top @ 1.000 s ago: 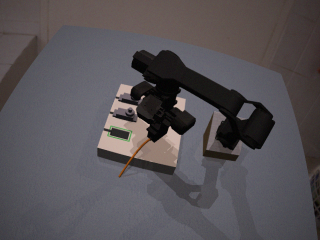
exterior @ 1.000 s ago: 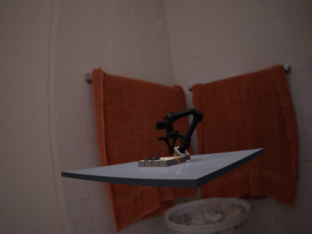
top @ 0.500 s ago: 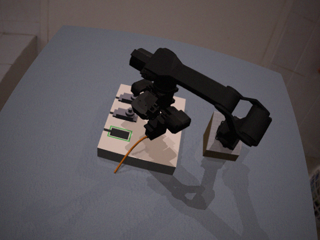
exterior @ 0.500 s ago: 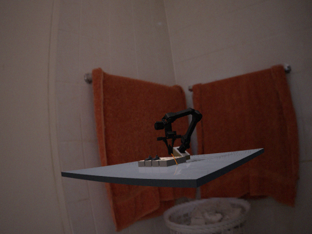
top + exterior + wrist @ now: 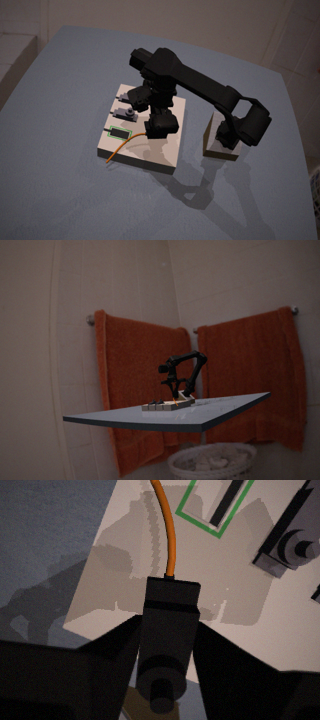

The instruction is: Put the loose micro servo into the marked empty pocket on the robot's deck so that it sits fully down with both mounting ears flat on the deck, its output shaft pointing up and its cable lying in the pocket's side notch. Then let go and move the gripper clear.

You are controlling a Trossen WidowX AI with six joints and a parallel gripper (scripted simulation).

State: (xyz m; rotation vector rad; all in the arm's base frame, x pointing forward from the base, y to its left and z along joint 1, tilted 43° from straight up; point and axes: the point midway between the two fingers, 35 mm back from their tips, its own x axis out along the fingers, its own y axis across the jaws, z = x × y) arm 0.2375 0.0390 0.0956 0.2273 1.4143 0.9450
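The beige deck lies 100 mm below my gripper tip, 80 mm to the right of it and 10 mm behind it.
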